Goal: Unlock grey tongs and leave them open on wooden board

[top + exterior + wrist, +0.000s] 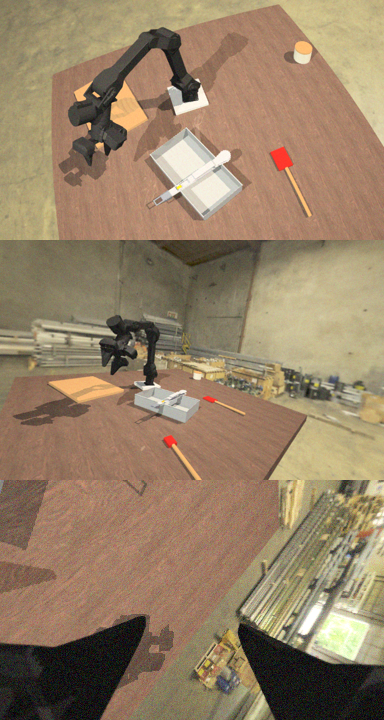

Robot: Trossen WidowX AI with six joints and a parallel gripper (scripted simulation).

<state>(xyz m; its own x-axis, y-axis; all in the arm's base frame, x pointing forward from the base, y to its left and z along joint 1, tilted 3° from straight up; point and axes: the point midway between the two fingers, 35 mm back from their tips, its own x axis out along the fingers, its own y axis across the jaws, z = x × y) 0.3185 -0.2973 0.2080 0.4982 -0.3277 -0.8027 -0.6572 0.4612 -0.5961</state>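
Now: the yellow lock tab 230 mm to the left of my gripper tip, 130 mm below it and 70 mm ahead of it. Also, from my gripper tip: red spatula (620 mm to the left, 190 mm below, 70 mm ahead); wooden board (370 mm behind, 190 mm below, 70 mm to the right); grey roasting tin (290 mm to the left, 170 mm below, 10 mm ahead).
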